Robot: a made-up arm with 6 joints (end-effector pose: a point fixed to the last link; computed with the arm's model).
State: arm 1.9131 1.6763 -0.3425 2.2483 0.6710 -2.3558
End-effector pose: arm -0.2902 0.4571 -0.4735 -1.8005 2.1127 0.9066
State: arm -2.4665 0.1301 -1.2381 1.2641 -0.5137 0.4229
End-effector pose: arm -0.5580 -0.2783 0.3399 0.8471 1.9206 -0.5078
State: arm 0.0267 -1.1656 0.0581 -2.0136 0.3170 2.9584
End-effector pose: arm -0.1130 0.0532 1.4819 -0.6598 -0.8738 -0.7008
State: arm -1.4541 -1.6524 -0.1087 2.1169 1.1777 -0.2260
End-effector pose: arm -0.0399 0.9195 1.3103 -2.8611 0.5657 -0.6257
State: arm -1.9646 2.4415 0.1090 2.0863 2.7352 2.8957
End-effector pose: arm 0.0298 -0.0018 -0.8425 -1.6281 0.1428 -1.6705
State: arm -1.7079 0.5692 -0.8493 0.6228 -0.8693 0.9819
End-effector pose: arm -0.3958 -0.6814 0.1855 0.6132 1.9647 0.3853
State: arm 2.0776 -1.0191 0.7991 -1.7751 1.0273 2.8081
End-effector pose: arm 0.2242 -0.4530 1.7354 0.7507 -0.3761 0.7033
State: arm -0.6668 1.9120 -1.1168 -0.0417 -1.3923 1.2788
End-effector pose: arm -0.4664 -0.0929 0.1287 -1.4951 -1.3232 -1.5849
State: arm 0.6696 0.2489 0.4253 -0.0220 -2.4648 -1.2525
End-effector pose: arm 1.0343 0.3810 1.3358 -0.0323 1.9037 -0.9389
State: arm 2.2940 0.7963 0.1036 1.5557 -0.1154 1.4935
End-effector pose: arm -0.9124 1.0254 0.6256 1.1953 2.1980 -0.4259
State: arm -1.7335 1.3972 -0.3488 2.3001 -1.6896 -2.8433
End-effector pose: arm 0.0029 -0.6940 -0.2990 -0.1636 0.5473 -2.5169
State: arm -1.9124 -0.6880 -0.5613 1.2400 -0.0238 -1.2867
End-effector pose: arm -0.3255 -0.3285 1.4006 -0.0821 -0.1270 -1.9291
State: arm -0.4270 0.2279 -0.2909 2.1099 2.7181 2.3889
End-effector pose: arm 0.9740 -0.3875 0.8940 -1.1655 -2.6816 -0.3342
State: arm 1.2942 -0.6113 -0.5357 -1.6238 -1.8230 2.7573
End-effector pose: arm 0.2044 0.5343 0.8449 0.0210 -1.8462 2.4970
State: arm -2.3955 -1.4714 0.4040 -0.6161 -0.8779 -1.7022
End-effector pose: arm 0.3148 0.7548 1.4139 0.3850 -1.4551 -0.6187
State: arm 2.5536 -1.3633 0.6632 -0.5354 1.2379 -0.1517
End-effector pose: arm 0.8723 -0.1956 1.4753 -2.7568 0.1325 0.0666
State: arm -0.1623 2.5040 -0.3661 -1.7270 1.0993 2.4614
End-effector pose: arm -0.5066 0.0754 -0.0299 1.2235 -2.5000 -0.7362
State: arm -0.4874 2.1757 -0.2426 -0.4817 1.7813 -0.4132
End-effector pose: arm -0.3723 -0.1880 -0.3543 0.2771 0.4882 -1.0159
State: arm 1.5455 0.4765 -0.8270 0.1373 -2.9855 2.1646
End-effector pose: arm 0.3092 0.5932 0.1885 -0.0465 -1.4036 -0.6811
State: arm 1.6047 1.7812 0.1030 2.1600 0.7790 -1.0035
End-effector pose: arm -0.1586 0.8587 -0.5488 1.3483 -1.0754 -2.3942
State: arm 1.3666 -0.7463 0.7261 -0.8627 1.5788 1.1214
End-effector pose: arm 0.1754 -0.1608 1.8003 1.7655 -0.9064 -0.5446
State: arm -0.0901 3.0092 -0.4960 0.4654 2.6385 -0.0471
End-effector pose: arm -0.8472 -0.2733 0.0369 0.5611 0.8286 -0.0690
